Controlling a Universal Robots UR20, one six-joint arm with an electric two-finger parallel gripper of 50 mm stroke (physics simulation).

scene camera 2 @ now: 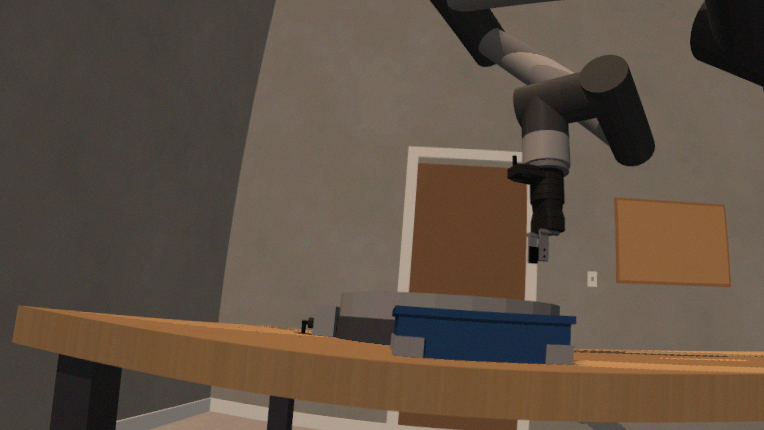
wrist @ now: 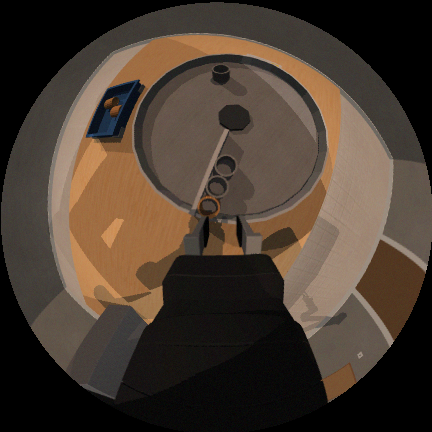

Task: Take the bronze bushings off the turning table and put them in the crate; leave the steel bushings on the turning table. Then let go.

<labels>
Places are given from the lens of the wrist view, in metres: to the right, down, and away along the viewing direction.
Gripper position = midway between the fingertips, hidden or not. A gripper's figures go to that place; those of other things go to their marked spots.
gripper (wrist: 222, 225): 0.01, 0.01, 0.17
grey turning table (wrist: 262, 115): 0.10, -0.21, 0.24
blue crate (wrist: 102, 124): -0.37, -0.30, 0.29
The marked spots on the grey turning table and the blue crate are 0.47 m apart.
</labels>
